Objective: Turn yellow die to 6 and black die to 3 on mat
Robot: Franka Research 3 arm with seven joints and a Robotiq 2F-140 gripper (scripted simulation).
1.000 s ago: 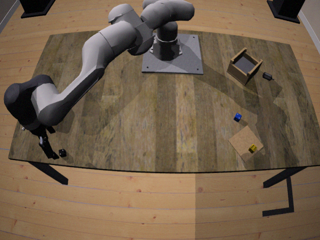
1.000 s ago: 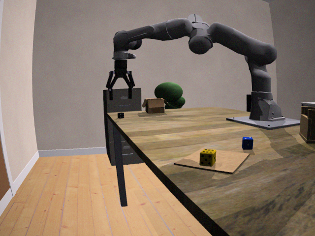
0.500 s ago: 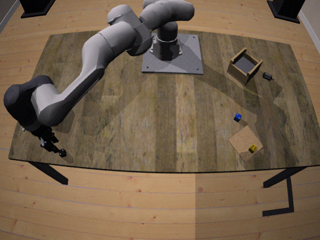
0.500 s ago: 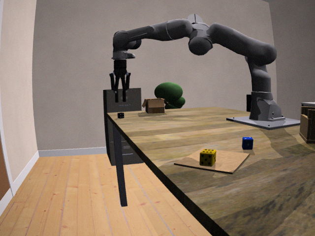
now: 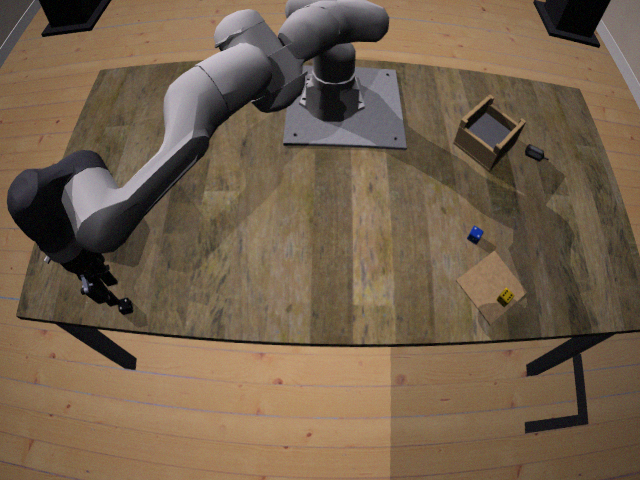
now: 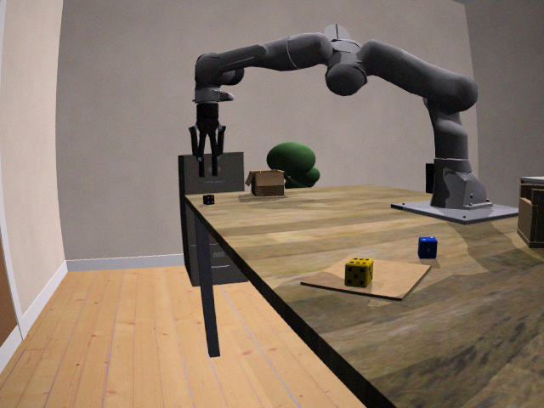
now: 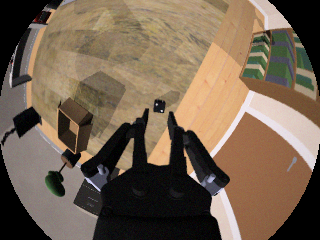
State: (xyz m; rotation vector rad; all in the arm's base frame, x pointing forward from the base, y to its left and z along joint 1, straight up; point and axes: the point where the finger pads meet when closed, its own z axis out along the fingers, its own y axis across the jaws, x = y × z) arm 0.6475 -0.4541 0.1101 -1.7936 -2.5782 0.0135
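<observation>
Right now the black die is 110 mm below my hand. From my hand the other things lie so: cardboard box: 250 mm behind, 200 mm to the right, 80 mm below; tan mat: 870 mm to the left, 120 mm below, 120 mm behind; blue die: 830 mm to the left, 250 mm behind, 110 mm below.
</observation>
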